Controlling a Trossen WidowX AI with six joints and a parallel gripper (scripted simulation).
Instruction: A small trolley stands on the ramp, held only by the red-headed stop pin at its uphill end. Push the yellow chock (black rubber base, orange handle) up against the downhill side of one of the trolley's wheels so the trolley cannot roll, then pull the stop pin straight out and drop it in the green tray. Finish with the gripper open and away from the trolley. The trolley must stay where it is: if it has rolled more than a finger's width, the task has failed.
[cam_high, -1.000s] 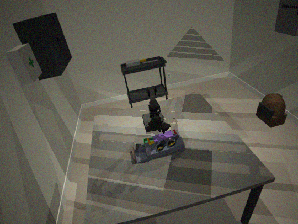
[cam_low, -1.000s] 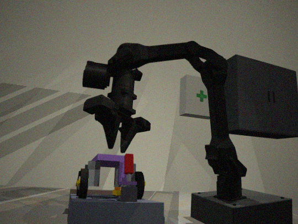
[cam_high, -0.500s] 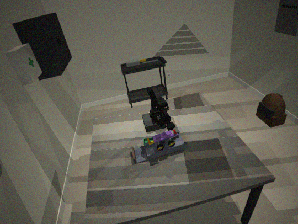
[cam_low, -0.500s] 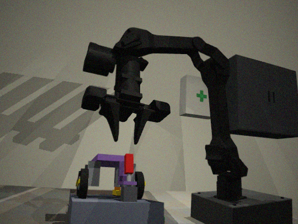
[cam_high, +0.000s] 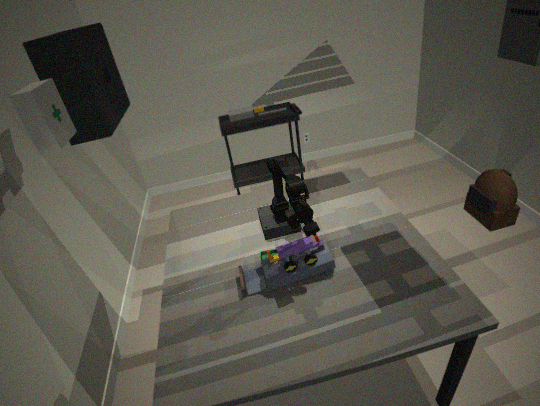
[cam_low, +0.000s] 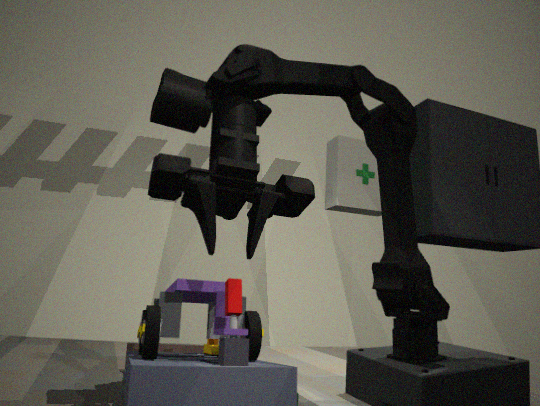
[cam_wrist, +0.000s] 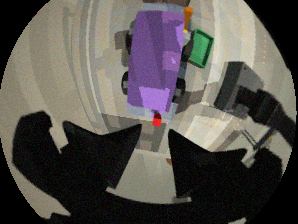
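My gripper tip is now 60 mm above the red-headed stop pin and 20 mm to the right of it. Round my gripper tip: yellow chock (180 mm to the right, 110 mm below, 60 mm behind); green tray (200 mm below, 170 mm to the right, 150 mm behind); purple trolley (90 mm to the right, 80 mm below).
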